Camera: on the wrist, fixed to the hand. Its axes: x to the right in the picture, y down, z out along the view.
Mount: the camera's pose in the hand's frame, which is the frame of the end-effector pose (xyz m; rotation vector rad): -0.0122 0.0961 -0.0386 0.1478 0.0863 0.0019
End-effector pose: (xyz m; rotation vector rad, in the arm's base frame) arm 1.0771 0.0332 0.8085 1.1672 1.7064 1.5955
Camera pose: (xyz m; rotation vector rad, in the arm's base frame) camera 1.0733 -0.0037 0.9060 1.1851 1.9069 1.5635
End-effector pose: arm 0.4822 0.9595 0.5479 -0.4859 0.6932 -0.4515
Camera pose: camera 0.4692 1.0322 0.4743 -0.3279 0.7373 -0.5202
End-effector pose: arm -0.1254 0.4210 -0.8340 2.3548 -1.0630 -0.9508
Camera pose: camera -0.1522 0.3716 -0.7462 2.4883 -1.1366 -0.7865
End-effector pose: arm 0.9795 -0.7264 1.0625 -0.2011 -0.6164 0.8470
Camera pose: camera 0.9345 -0.6698 0.9874 -0.1035 -0.4709 0.8774
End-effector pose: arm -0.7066 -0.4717 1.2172 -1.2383 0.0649 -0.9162
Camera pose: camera -0.6802 -0.4911 1.1182 -1.0617 0.0657 -0.9557
